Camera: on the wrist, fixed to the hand. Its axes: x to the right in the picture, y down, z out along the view.
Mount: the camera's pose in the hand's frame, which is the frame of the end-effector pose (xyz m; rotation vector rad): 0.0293 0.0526 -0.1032 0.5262 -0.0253 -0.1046
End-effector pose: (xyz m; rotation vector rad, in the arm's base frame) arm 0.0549 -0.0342 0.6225 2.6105 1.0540 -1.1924
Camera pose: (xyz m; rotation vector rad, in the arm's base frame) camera 0.1666 -0.0228 0.6633 -2.2701 -0.7682 1.3385
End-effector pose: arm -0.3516 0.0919 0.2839 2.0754 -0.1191 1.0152
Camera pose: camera -0.4172 0.1359 0.3736 2.5341 0.2703 1.0332
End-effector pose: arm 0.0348 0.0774 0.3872 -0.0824 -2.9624 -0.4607
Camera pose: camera 0.0234 0.0968 0.5045 0.1247 -3.0111 0.3188
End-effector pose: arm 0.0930 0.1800 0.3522 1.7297 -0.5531 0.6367
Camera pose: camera 0.0666 0.2668 0.4300 2.2448 -0.3228 0.7291
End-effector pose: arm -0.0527 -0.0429 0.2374 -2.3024 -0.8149 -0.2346
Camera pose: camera 0.0080 -0.1261 0.2979 -1.7758 -0.8884 -0.0282
